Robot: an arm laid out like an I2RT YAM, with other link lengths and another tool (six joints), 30 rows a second.
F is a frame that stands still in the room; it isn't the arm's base.
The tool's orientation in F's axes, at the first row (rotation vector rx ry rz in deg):
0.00 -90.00 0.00
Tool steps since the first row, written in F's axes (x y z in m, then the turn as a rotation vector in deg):
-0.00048 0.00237 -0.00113 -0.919 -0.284 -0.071
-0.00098 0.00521 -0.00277 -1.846 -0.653 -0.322
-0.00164 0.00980 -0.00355 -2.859 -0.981 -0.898
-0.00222 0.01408 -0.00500 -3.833 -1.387 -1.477
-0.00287 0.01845 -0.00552 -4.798 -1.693 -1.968
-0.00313 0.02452 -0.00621 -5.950 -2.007 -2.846
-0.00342 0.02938 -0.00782 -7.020 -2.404 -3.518
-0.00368 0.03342 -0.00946 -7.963 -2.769 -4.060
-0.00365 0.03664 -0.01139 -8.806 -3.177 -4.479
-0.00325 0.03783 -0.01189 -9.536 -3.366 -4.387
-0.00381 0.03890 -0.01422 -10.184 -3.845 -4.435
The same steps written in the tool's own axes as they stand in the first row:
-0.00113 0.00237 0.00048 -0.071 -0.284 0.919
-0.00277 0.00521 0.00098 -0.322 -0.653 1.846
-0.00355 0.00980 0.00164 -0.898 -0.981 2.859
-0.00500 0.01408 0.00222 -1.477 -1.387 3.833
-0.00552 0.01845 0.00287 -1.968 -1.693 4.798
-0.00621 0.02452 0.00313 -2.846 -2.007 5.950
-0.00782 0.02938 0.00342 -3.518 -2.404 7.020
-0.00946 0.03342 0.00368 -4.060 -2.769 7.963
-0.01139 0.03664 0.00365 -4.479 -3.177 8.806
-0.01189 0.03783 0.00325 -4.387 -3.366 9.536
-0.01422 0.03890 0.00381 -4.435 -3.845 10.184

